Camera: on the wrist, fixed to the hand. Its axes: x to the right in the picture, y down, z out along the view.
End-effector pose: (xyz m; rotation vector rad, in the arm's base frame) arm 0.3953 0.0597 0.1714 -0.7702 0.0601 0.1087
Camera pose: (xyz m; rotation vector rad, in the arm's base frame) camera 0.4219 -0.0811 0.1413 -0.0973 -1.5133 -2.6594
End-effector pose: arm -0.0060 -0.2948 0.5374 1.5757 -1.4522 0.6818
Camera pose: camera 0.0964 -0.2051 0.5913 1.6757 1.6013 -1.4604
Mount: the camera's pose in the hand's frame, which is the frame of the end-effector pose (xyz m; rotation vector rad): 0.0185 -0.0827 -0.1194 0.0470 0.4069 3.0917
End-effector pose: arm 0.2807 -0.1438 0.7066 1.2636 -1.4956 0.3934
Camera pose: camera 0.4141 -0.0906 0.7349 1.8844 1.3767 -1.8430
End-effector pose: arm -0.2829 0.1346 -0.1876 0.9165 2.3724 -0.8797
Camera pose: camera -0.3750 0.1779 -0.0823 2.5156 -0.8238 0.6931
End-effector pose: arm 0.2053 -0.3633 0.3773 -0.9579 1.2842 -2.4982
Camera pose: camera 0.1285 -0.2407 0.4000 1.1543 0.6964 0.0605
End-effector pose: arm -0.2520 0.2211 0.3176 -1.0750 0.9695 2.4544
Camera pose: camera -0.1590 0.2000 0.2065 -0.4592 -0.8450 -0.2088
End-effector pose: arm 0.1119 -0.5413 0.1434 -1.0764 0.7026 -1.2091
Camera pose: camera -0.0213 -0.5914 0.1780 0.9146 1.3196 1.3494
